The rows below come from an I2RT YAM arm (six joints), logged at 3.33 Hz.
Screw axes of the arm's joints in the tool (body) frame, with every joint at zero. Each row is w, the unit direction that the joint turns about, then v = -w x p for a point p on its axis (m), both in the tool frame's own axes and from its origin. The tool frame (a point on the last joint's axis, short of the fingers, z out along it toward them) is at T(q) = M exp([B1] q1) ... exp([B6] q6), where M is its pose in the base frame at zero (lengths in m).
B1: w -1 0 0 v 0.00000 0.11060 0.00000
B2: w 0 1 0 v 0.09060 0.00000 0.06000
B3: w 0 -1 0 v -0.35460 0.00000 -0.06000
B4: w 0 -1 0 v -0.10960 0.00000 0.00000
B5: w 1 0 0 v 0.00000 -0.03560 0.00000
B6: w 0 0 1 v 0.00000 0.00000 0.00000
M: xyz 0.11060 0.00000 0.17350 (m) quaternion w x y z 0.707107 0 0.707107 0
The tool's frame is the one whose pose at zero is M.
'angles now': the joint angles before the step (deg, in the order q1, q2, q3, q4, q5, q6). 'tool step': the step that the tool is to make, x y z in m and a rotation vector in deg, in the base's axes. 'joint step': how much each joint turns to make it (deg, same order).
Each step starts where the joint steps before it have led.
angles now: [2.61 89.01 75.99 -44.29 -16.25 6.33]
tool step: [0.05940 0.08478 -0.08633 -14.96 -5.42 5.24]
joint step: [13.40 17.58 -0.18 20.43 17.49 -2.08]
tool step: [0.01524 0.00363 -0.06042 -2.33 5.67 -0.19]
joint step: [-0.04 9.50 0.13 3.29 0.65 -0.24]
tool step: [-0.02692 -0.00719 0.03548 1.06 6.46 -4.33]
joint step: [0.02 -6.92 0.07 -13.06 -0.59 5.14]
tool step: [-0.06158 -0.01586 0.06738 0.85 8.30 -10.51]
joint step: [0.37 -13.82 -0.07 -21.83 0.62 11.30]
